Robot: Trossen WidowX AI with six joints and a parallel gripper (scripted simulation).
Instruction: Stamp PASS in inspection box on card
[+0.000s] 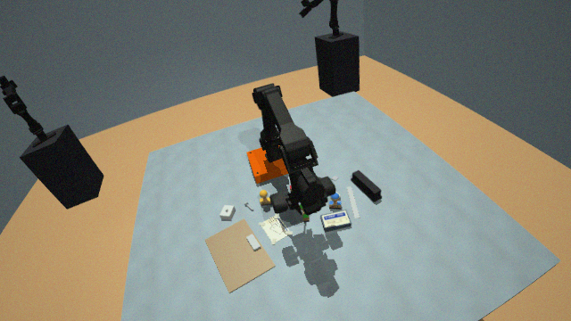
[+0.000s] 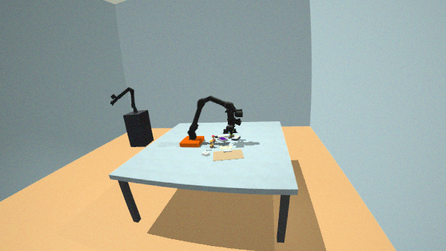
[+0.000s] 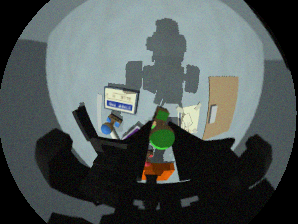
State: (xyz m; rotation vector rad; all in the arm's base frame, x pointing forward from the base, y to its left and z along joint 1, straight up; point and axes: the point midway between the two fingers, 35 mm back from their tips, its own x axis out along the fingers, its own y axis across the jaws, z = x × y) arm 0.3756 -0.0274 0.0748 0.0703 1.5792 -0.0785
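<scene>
Now: gripper tip 10 cm past the purple ink pad, 7 cm to the right of it and 8 cm above it. The rest, counted from my gripper tip: green stamp right at my gripper tip; then white card 5 cm behind, 10 cm to the right, 8 cm below; then blue-and-white box 3 cm ahead, 9 cm to the left, 7 cm below.
</scene>
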